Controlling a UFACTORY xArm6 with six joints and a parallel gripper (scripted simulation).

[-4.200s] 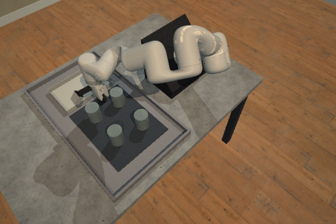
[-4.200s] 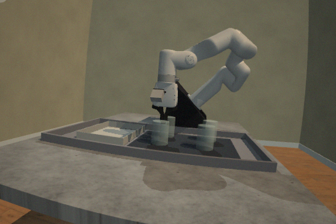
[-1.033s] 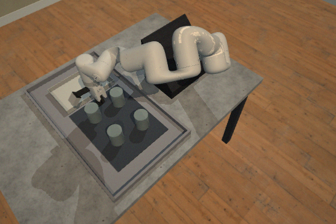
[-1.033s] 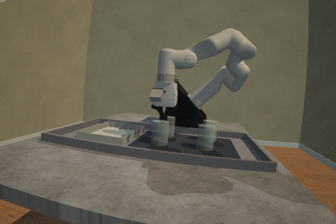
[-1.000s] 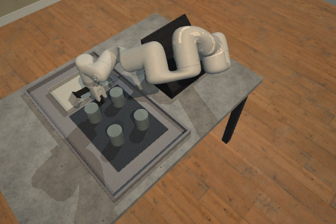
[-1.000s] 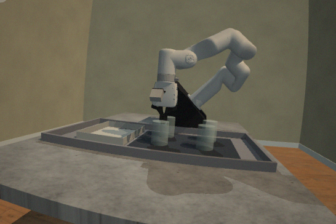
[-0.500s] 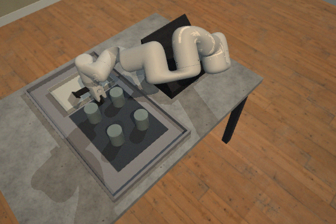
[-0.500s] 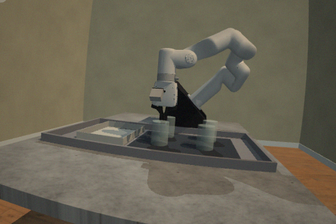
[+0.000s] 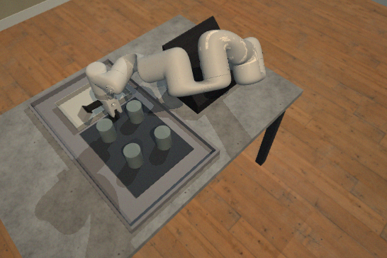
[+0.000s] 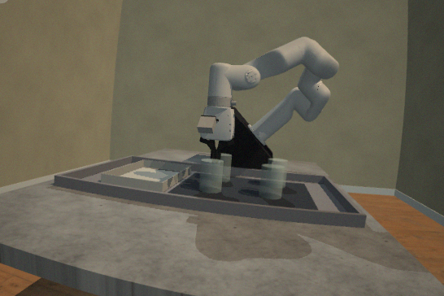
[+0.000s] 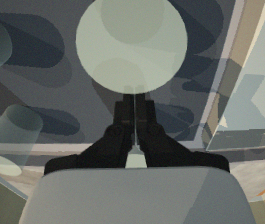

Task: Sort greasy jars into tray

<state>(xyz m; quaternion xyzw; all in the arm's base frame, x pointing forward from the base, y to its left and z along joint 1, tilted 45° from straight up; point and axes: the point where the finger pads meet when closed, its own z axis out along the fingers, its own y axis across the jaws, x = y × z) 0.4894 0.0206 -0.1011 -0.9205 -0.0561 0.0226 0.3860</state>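
My gripper is now 10 cm to the right of the dark mat, 10 cm above it and 3 cm past it. From my hand the other things lie so: cream tray (22 cm to the right, 9 cm below).
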